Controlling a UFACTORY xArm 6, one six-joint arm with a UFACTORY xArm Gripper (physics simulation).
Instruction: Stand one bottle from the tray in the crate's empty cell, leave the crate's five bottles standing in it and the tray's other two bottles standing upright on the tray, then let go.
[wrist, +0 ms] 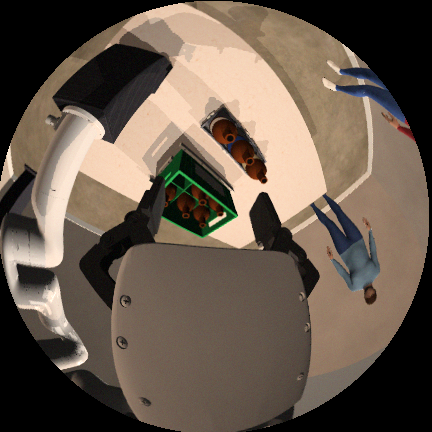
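Observation:
The green crate stands in the middle of the wrist view. Five brown bottles stand in it, among them one bottle near its middle; the empty cell is at its upper corner. The grey tray lies up and right of the crate. Three brown bottles, an upper one, a middle one and a lower one, stand upright in a row on it. My gripper is open and empty. Its left finger overlaps the crate's left edge in view; its right finger is below the tray's lower end.
The pale table bears the crate and tray. A thin grey rail runs along the crate's tray side. A large black block and the white arm are at the left. A person in a blue shirt is at the right, beyond the table.

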